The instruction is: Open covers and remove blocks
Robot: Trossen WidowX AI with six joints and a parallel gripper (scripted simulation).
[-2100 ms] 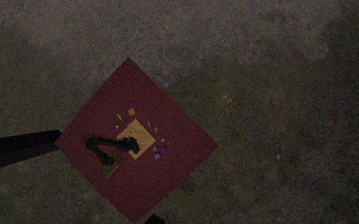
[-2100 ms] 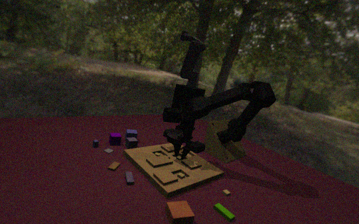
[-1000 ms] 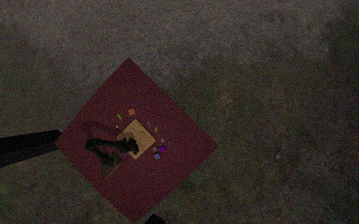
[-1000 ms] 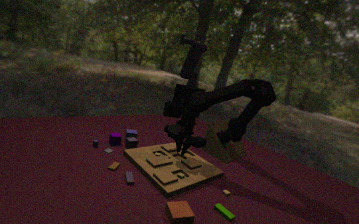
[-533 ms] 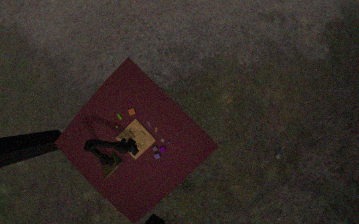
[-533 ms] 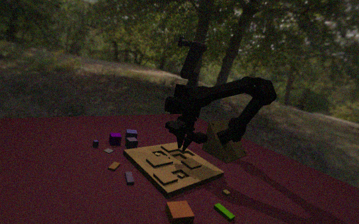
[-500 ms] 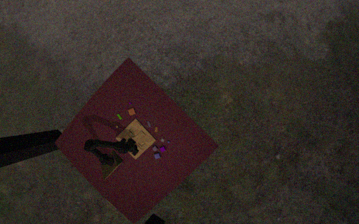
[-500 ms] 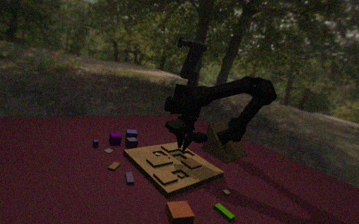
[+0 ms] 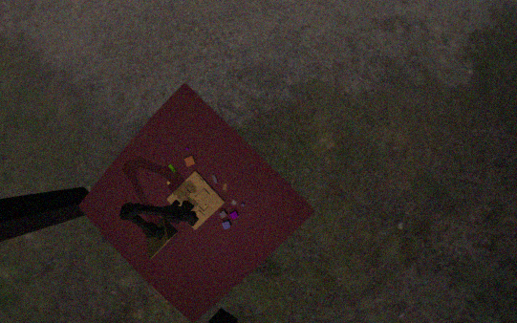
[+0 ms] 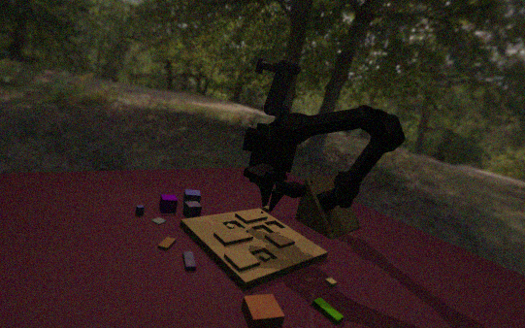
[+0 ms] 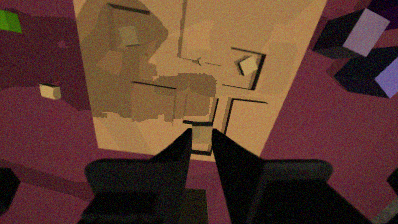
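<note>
Right now the green bar is 120 mm ahead of my gripper tip, 280 mm to the left of it and 80 mm below it. The rest, counted from my gripper tip: flat orange tile 260 mm ahead, 90 mm to the right, 80 mm below; then dark block 110 mm ahead, 200 mm to the right, 70 mm below; then grey bar 250 mm ahead, 80 mm below.
</note>
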